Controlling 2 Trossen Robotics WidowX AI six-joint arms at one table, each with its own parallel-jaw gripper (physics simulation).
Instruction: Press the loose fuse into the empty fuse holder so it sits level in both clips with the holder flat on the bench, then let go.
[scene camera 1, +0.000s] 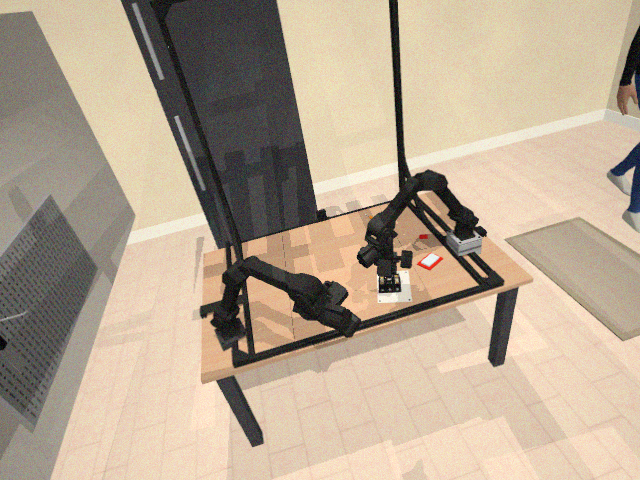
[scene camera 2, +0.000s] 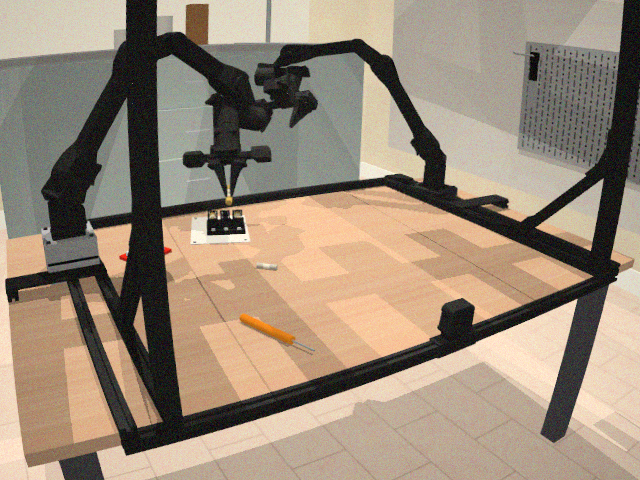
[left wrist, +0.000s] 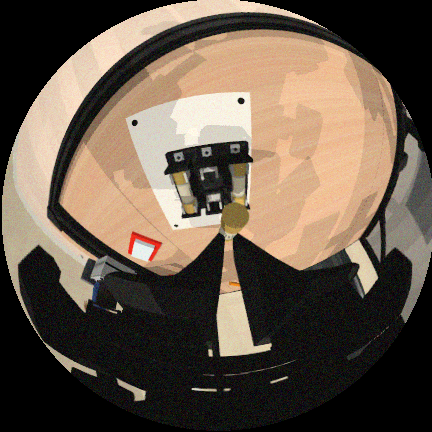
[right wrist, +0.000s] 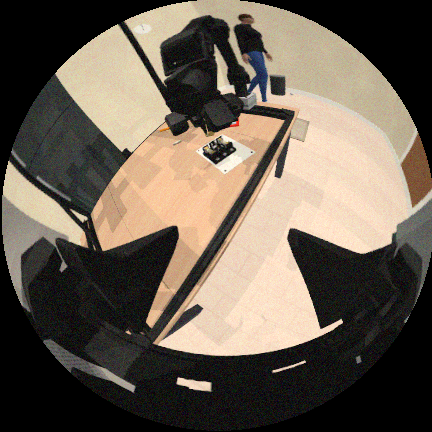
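Seen in the pictures: left gripper, fingertip midpoint: (scene camera 2: 228, 196) (left wrist: 227, 237) (right wrist: 206, 132); right gripper, fingertip midpoint: (scene camera 2: 275, 129) (right wrist: 234, 232); left arm's base, link origin: (scene camera 1: 464, 234) (scene camera 2: 67, 232) (right wrist: 241, 94); right arm's base, link origin: (scene camera 1: 230, 331) (scene camera 2: 433, 186).
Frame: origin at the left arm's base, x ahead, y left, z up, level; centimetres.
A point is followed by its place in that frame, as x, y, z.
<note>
My left gripper (scene camera 2: 228, 192) @(35.7, 6.2, 0.2) (left wrist: 227, 237) @(35.7, 6.2, 0.2) is shut on a fuse (scene camera 2: 229, 200) @(35.4, 5.1, -0.3) (left wrist: 234, 216) @(37.2, 9.4, 1.5) with brass end caps. One cap faces the left wrist camera; its exact tilt is hard to tell. The fuse is above the black fuse holder (scene camera 1: 389, 284) @(36.4, 10.5, -4.4) (scene camera 2: 225, 226) @(34.4, 5.3, -6.0) (left wrist: 206, 151) @(36.6, 11.1, -6.2) (right wrist: 219, 150) @(37.3, 10.2, -4.8), with a gap showing in scene camera 2. The holder sits on a white plate (scene camera 2: 199, 230) @(29.8, 9.5, -7.5) (left wrist: 160, 117) @(34.3, 16.3, -7.5) (right wrist: 231, 162) @(38.3, 14.4, -7.5). In the left wrist view its two outer bays hold fuses, and the middle bay shows bare metal clips. My right gripper (right wrist: 234, 232) @(58.4, 29.6, 9.4) is open and empty, raised away from the holder.
A small pale fuse (scene camera 2: 266, 266) @(34.0, -15.6, -7.1) (right wrist: 177, 142) @(34.3, -14.6, -7.4) lies on the table. An orange screwdriver (scene camera 2: 266, 329) @(23.7, -36.8, -6.8) lies nearer scene camera 2. A red-edged white tray (scene camera 1: 431, 260) @(15.2, 2.2, -6.3) (left wrist: 144, 249) @(17.2, 1.7, -6.3) and a small red object (scene camera 1: 423, 236) @(10.9, -13.7, -6.2) lie towards the left arm's base. Black rails edge the table.
</note>
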